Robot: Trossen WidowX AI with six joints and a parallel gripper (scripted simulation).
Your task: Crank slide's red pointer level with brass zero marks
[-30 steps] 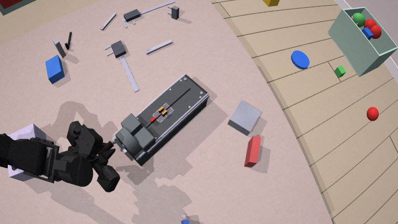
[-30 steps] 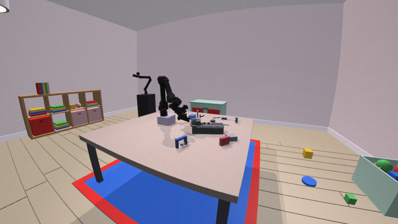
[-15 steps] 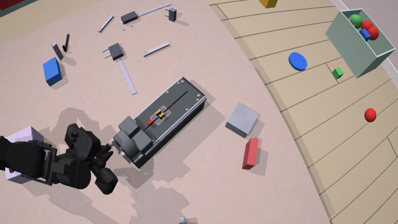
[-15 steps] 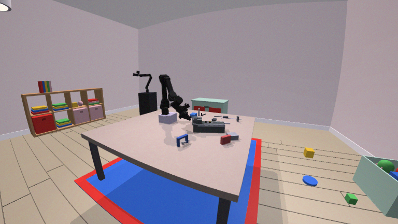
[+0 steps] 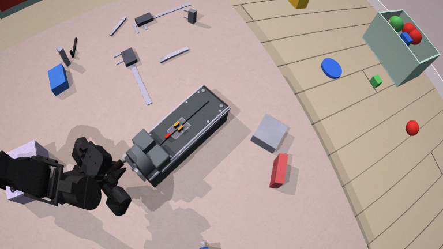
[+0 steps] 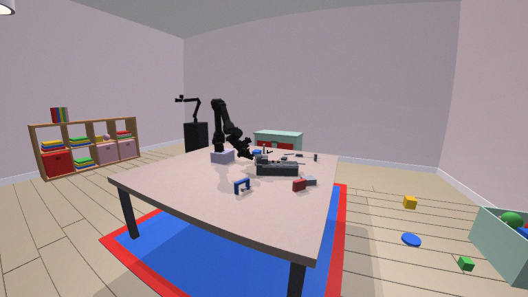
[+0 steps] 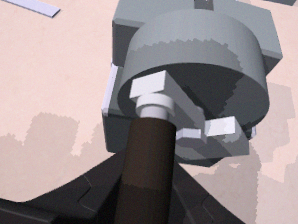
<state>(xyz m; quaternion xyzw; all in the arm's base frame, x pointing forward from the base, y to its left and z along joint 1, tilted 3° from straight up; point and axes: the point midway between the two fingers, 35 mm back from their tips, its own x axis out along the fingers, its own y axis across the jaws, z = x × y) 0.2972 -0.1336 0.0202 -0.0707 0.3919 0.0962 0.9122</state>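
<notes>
The dark brown crank handle is 2 cm behind my gripper tip and 3 cm above it. Also, from my gripper tip: red pointer (13 cm ahead, 1 cm to the left); then red block (32 cm ahead, 18 cm to the right, 6 cm below); then grey block (36 cm ahead, 9 cm to the right, 7 cm below).
</notes>
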